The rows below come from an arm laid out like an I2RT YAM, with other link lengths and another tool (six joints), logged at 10 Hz.
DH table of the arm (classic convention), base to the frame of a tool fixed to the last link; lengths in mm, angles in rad. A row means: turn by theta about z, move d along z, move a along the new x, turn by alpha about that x. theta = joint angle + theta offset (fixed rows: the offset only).
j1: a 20.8; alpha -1.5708; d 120.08; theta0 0
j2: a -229.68; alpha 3.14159; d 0; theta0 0
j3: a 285.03; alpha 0; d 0; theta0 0.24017
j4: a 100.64; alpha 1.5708; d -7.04; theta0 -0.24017
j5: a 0; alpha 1.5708; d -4.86; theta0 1.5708
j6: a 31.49; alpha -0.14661; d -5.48; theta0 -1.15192
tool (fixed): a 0; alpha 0; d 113.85; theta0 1.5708
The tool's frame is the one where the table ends.
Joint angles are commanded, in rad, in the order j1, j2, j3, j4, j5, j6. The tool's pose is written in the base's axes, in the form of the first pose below.
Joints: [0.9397, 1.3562, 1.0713, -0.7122, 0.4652, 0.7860]
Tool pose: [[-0.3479 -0.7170 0.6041 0.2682], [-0.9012 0.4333 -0.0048 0.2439], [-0.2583 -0.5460 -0.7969 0.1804], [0 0 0 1]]
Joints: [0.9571, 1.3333, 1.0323, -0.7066, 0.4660, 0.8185]
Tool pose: [[-0.3572 -0.7190 0.5962 0.2593], [-0.8954 0.4452 0.0004 0.2421], [-0.2657 -0.5337 -0.8028 0.1730], [0 0 0 1]]
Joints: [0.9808, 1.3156, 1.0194, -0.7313, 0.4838, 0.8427]
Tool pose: [[-0.3613 -0.7182 0.5947 0.2499], [-0.8965 0.4430 -0.0096 0.2405], [-0.2566 -0.5366 -0.8039 0.1723], [0 0 0 1]]
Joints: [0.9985, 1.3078, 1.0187, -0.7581, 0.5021, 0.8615]
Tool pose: [[-0.3665 -0.7155 0.5948 0.2434], [-0.8976 0.4402 -0.0236 0.2391], [-0.2450 -0.5425 -0.8035 0.1730], [0 0 0 1]]
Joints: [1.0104, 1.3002, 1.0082, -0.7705, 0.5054, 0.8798]
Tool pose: [[-0.3717 -0.7180 0.5885 0.2382], [-0.8969 0.4413 -0.0280 0.2379], [-0.2396 -0.5382 -0.8080 0.1702], [0 0 0 1]]
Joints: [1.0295, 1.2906, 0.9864, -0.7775, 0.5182, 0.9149]
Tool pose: [[-0.3850 -0.7139 0.5848 0.2307], [-0.8916 0.4513 -0.0361 0.2362], [-0.2382 -0.5353 -0.8103 0.1648], [0 0 0 1]]
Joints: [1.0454, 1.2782, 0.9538, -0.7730, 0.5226, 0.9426]
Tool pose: [[-0.3934 -0.7144 0.5787 0.2237], [-0.8883 0.4577 -0.0387 0.2340], [-0.2372 -0.5293 -0.8146 0.1568], [0 0 0 1]]
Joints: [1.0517, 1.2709, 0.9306, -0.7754, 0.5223, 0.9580]
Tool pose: [[-0.4007 -0.7175 0.5697 0.2194], [-0.8875 0.4584 -0.0469 0.2309], [-0.2275 -0.5244 -0.8205 0.1501], [0 0 0 1]]
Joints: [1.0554, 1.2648, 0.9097, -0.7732, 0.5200, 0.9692]
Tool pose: [[-0.4063 -0.7203 0.5622 0.2163], [-0.8865 0.4598 -0.0516 0.2283], [-0.2213 -0.5194 -0.8254 0.1442], [0 0 0 1]]
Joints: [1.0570, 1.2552, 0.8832, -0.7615, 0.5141, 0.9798]
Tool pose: [[-0.4119 -0.7225 0.5553 0.2137], [-0.8838 0.4652 -0.0502 0.2257], [-0.2221 -0.5114 -0.8301 0.1378], [0 0 0 1]]
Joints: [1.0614, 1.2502, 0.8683, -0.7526, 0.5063, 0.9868]
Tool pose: [[-0.4116 -0.7272 0.5494 0.2113], [-0.8831 0.4671 -0.0433 0.2256], [-0.2251 -0.5030 -0.8345 0.1338], [0 0 0 1]]
